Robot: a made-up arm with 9 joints. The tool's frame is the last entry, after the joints.
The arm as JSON. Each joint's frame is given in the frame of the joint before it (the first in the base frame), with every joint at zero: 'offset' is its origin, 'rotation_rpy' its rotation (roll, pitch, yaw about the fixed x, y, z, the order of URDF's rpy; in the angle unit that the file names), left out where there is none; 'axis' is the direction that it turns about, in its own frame. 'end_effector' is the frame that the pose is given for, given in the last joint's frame.
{
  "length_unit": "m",
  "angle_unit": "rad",
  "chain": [
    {
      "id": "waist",
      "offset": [
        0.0,
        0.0,
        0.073
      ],
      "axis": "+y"
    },
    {
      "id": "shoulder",
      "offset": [
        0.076,
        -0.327,
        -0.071
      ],
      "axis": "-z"
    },
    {
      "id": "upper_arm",
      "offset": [
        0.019,
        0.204,
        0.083
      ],
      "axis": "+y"
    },
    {
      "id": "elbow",
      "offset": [
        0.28,
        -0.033,
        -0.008
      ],
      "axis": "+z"
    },
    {
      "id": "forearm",
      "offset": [
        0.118,
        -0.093,
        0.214
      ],
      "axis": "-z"
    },
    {
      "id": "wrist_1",
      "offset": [
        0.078,
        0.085,
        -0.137
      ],
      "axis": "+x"
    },
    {
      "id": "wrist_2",
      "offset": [
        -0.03,
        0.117,
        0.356
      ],
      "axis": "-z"
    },
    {
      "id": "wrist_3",
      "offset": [
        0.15,
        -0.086,
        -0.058
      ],
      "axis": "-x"
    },
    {
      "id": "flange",
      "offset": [
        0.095,
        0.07,
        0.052
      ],
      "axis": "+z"
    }
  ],
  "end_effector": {
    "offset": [
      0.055,
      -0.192,
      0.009
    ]
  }
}
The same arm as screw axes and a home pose.
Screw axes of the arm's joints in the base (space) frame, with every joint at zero. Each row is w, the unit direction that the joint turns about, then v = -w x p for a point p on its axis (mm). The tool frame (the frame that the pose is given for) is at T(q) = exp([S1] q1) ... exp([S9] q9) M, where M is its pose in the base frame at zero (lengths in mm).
S1: w 0 1 0 v -73.0 0.0 0.0
S2: w 0 0 -1 v 327.0 76.0 0.0
S3: w 0 1 0 v -85.0 0.0 95.0
S4: w 0 0 1 v -156.0 -375.0 0.0
S5: w 0 0 -1 v 249.0 493.0 0.0
S6: w 1 0 0 v 0.0 154.0 164.0
S7: w 0 0 -1 v 47.0 541.0 0.0
S8: w -1 0 0 v 0.0 -452.0 -133.0
S9: w 0 0 1 v -63.0 -786.0 0.0
M: xyz 841.0 -255.0 513.0 (mm) quaternion w x y z 1 0 0 0

